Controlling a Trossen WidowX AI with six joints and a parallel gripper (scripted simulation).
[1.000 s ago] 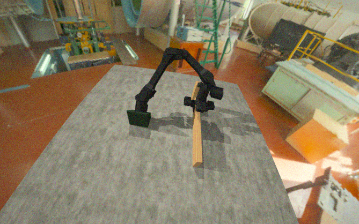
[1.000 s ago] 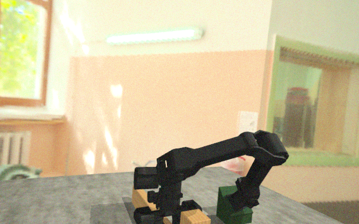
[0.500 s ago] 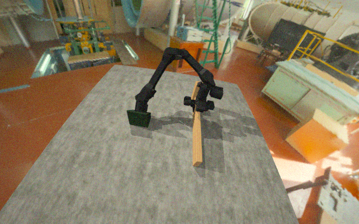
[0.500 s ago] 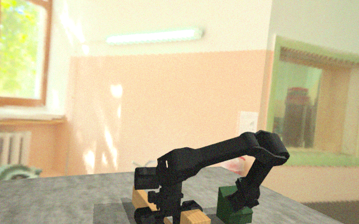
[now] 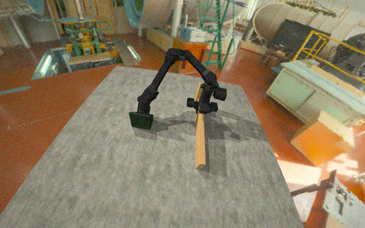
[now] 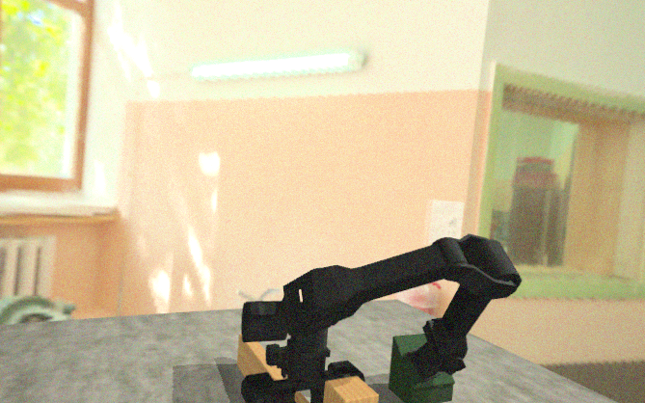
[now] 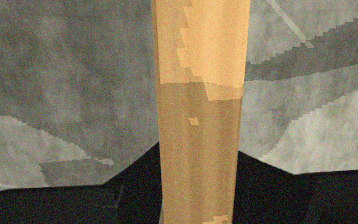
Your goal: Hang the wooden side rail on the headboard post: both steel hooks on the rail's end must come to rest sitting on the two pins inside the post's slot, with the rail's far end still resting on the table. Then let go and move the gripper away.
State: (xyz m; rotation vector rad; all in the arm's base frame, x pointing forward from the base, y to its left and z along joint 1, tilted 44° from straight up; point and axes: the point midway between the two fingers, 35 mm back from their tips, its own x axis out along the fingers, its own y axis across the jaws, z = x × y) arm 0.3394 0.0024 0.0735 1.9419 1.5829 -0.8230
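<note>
Right now the headboard post is 120 mm to the left of my gripper tip, 40 mm above it and 20 mm ahead of it.
</note>
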